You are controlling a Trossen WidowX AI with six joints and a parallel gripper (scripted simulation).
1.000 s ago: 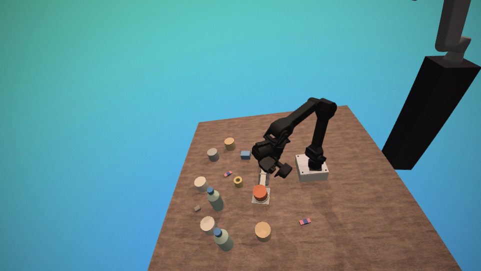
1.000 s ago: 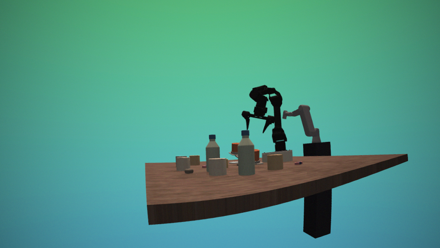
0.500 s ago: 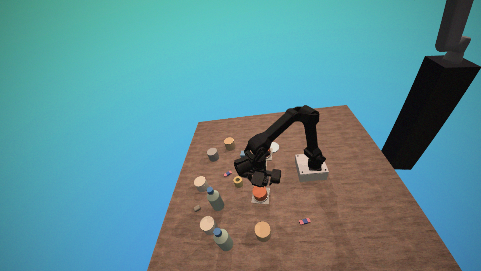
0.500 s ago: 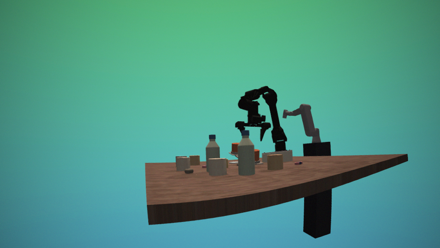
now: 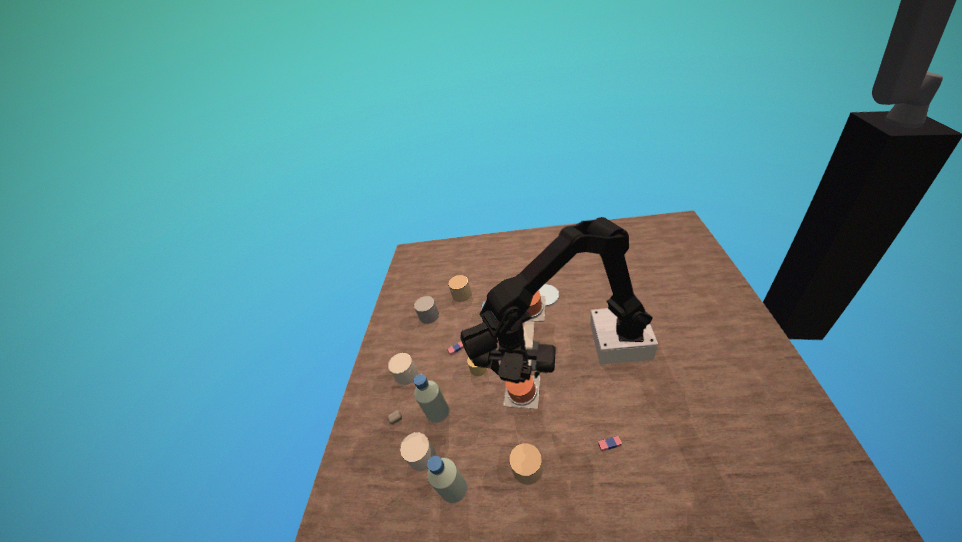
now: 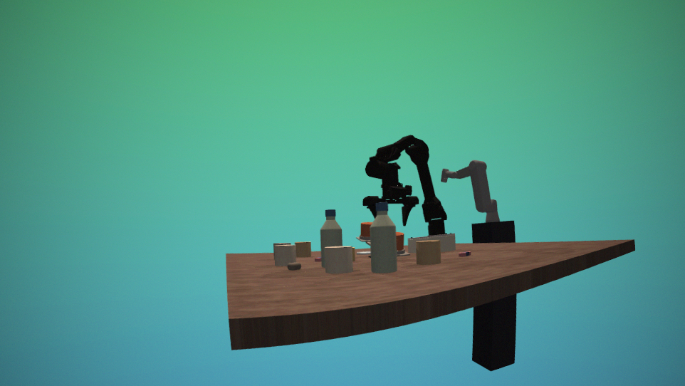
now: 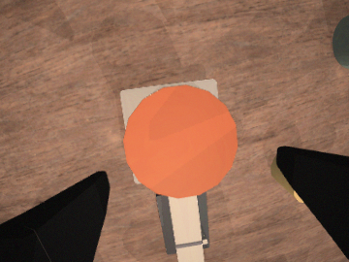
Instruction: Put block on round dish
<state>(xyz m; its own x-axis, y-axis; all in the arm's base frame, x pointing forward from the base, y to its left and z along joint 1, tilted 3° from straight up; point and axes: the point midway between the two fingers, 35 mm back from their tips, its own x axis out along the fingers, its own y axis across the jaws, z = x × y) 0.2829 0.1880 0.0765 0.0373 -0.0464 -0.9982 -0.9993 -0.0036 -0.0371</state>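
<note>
The orange cup is 50 mm below my gripper tip and 20 mm to the left of it. Also, from my gripper tip: blue box 290 mm to the right, 140 mm ahead, 90 mm below; grey block 70 mm below; yellow ring 140 mm ahead, 90 mm below, 80 mm to the right.
</note>
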